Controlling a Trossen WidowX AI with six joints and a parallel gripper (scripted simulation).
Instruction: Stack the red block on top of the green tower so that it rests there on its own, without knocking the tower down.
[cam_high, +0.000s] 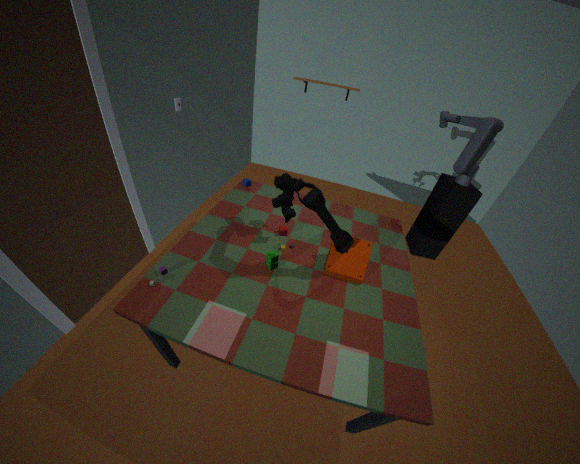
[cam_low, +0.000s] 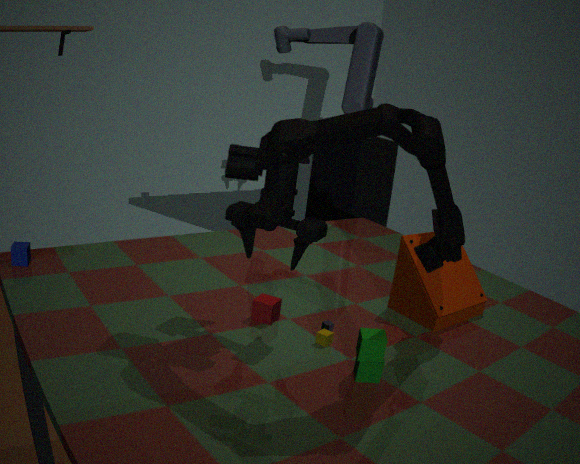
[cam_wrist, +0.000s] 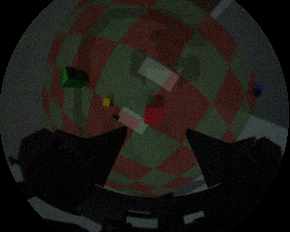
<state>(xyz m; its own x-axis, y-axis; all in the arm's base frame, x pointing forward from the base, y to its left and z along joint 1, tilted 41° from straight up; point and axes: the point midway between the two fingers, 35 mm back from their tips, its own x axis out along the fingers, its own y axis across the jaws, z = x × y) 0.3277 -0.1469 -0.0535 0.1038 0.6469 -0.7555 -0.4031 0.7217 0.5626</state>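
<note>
The red block lies 100 mm below my gripper tip. The rest, counted from my gripper tip: small yellow cube: 30 mm behind, 140 mm to the left, 110 mm below; blue cube: 390 mm ahead, 480 mm to the right, 100 mm below; small grey cube: 80 mm behind, 100 mm to the left, 110 mm below.
</note>
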